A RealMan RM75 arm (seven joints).
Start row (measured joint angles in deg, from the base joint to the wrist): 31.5, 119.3, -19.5, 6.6, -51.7, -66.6, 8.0
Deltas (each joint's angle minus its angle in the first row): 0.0, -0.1, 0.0, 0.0, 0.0, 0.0, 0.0; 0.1, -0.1, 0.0, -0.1, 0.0, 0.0, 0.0; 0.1, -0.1, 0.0, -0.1, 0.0, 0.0, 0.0; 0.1, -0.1, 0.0, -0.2, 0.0, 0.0, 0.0; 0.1, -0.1, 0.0, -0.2, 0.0, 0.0, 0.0; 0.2, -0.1, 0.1, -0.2, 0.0, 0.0, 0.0; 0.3, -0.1, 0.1, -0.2, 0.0, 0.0, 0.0; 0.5, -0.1, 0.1, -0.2, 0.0, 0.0, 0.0; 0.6, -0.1, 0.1, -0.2, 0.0, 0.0, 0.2; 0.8, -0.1, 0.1, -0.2, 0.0, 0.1, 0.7; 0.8, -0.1, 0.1, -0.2, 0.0, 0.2, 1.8; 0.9, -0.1, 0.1, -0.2, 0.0, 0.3, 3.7; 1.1, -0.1, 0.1, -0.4, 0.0, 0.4, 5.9; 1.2, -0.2, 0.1, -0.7, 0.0, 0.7, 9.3; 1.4, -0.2, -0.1, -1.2, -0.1, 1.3, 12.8; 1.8, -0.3, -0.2, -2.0, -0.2, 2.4, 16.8
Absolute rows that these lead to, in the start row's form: 31.5, 119.2, -19.5, 6.6, -51.7, -66.6, 8.0; 31.6, 119.2, -19.5, 6.5, -51.7, -66.6, 8.0; 31.6, 119.2, -19.5, 6.5, -51.7, -66.6, 8.0; 31.6, 119.2, -19.5, 6.4, -51.7, -66.6, 8.0; 31.6, 119.2, -19.5, 6.4, -51.7, -66.6, 8.0; 31.7, 119.2, -19.4, 6.4, -51.7, -66.6, 8.0; 31.8, 119.2, -19.4, 6.4, -51.7, -66.6, 8.0; 32.0, 119.2, -19.4, 6.4, -51.7, -66.6, 8.0; 32.1, 119.2, -19.4, 6.4, -51.7, -66.6, 8.2; 32.3, 119.2, -19.4, 6.4, -51.7, -66.5, 8.7; 32.3, 119.2, -19.4, 6.4, -51.7, -66.4, 9.8; 32.4, 119.2, -19.4, 6.4, -51.7, -66.3, 11.7; 32.6, 119.2, -19.4, 6.2, -51.7, -66.2, 13.9; 32.7, 119.1, -19.4, 5.9, -51.7, -65.9, 17.3; 32.9, 119.1, -19.6, 5.4, -51.8, -65.3, 20.8; 33.3, 119.0, -19.7, 4.6, -51.9, -64.2, 24.8
